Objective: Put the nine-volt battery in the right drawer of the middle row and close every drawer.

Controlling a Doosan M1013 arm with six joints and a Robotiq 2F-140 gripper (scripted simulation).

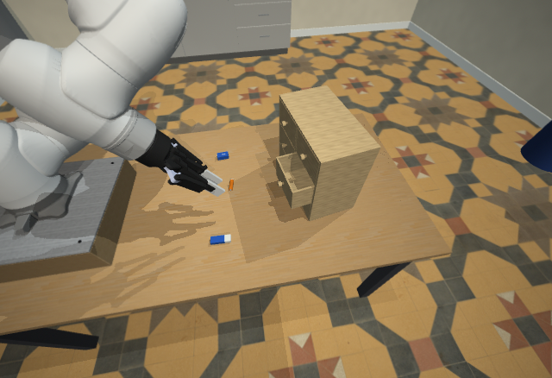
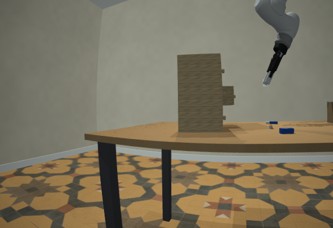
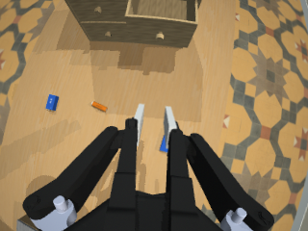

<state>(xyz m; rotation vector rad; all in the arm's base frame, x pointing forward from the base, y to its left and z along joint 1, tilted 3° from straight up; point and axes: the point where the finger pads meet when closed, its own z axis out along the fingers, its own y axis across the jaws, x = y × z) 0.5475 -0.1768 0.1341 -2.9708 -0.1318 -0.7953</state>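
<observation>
The nine-volt battery is 32 cm to the left of my hand, 23 cm below it and 1 cm ahead of it. From my hand the other things lie so: white eraser-like block 23 cm below, 5 cm to the right, 2 cm behind; then small orange cylinder 23 cm below, 16 cm to the left, 3 cm ahead.
</observation>
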